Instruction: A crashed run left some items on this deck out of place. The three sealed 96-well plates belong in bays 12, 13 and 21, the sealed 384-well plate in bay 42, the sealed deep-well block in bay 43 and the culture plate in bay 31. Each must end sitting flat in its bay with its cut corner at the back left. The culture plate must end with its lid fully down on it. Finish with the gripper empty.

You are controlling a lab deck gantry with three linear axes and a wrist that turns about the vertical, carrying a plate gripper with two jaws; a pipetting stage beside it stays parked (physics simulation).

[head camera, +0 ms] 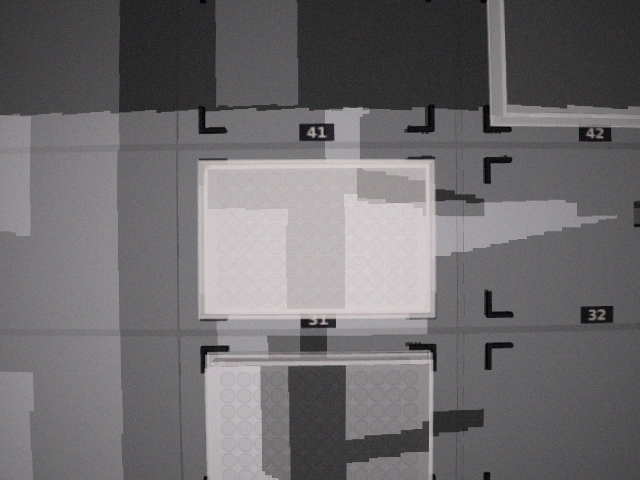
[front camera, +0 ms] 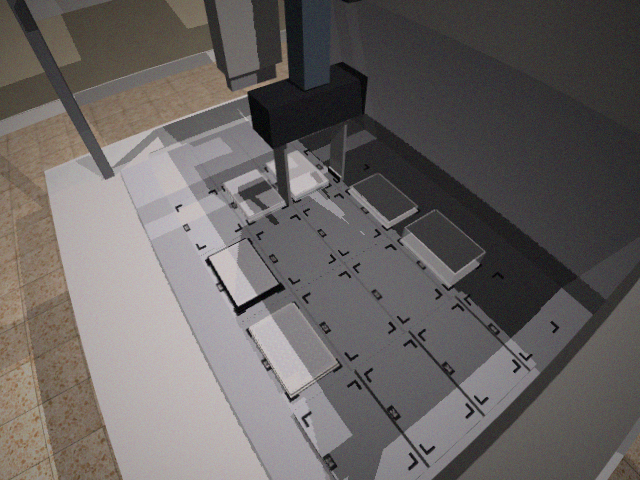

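Seen in the pictures: gripper, fingertip midpoint: point(front camera: 311, 186); robot's base, origin of the base link: point(front camera: 177, 208).
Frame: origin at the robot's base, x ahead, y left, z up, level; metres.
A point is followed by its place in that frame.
Note:
My gripper point(front camera: 312, 191) @(x 0.194, y 0.212, z 0.094 m) is open, its jaws set wide at the culture plate point(front camera: 305, 178) @(x 0.095, y 0.261, z 0.016 m) point(head camera: 315, 242) @(x 0.063, y 0.255, z 0.017 m), with no hold on it visible. That plate covers bay 31, with its lid looking level and down. Sealed 96-well plates lie in bay 21, plate point(front camera: 252, 195) @(x 0.074, y 0.144, z 0.014 m) point(head camera: 317, 423) @(x 0.063, y 0.157, z 0.014 m); bay 12, plate point(front camera: 245, 271) @(x 0.234, y 0.046, z 0.014 m) with a dark base; and bay 13, plate point(front camera: 294, 348) @(x 0.399, y 0.043, z 0.015 m). The sealed 384-well plate point(front camera: 382, 197) @(x 0.230, y 0.361, z 0.015 m) point(head camera: 573, 56) @(x 0.207, y 0.357, z 0.014 m) is in bay 42. The taller sealed deep-well block point(front camera: 444, 242) @(x 0.396, y 0.358, z 0.042 m) is in bay 43. Cut corners are too small to make out. The jaws do not show in the head view.
The blue-grey gantry column point(front camera: 308, 46) @(x 0.214, y 0.199, z 0.350 m) rises from the black gripper body point(front camera: 310, 105) @(x 0.224, y 0.194, z 0.276 m). The parked pipetting stage point(front camera: 242, 41) stands at the back left. A grey post point(front camera: 67, 93) @(x -0.207, y -0.097, z 0.211 m) stands at the deck's left edge. A dark wall borders the right side.

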